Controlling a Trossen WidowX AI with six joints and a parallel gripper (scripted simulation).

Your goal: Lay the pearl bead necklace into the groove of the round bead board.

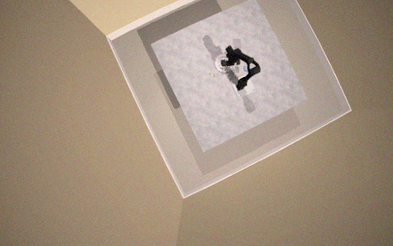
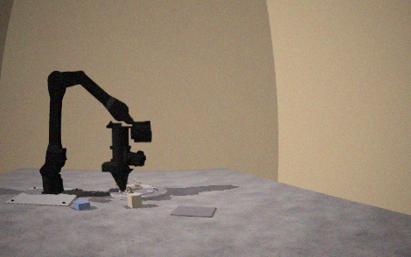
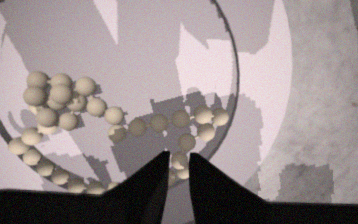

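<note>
My gripper tip is now 50 mm short of the round bead board, 30 mm to the right of it and 10 mm above it. From my gripper tip the other things lie so: flat grey plate 200 mm ahead, 200 mm to the right, 10 mm below; cream cube 50 mm ahead, 140 mm to the right; blue block 100 mm behind, 170 mm to the right, 10 mm below.
</note>
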